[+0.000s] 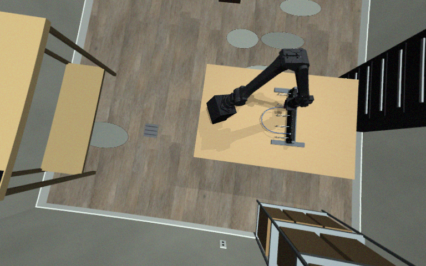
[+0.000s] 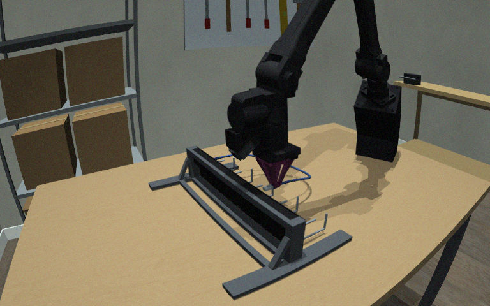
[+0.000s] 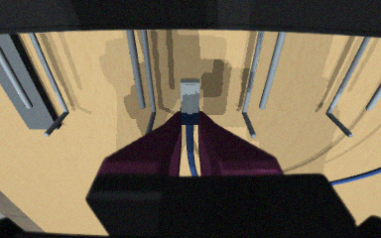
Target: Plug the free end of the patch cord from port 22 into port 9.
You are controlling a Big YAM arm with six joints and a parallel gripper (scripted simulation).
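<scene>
My hand is 2 cm short of the grey plug and 1 cm to the right of it.
</scene>
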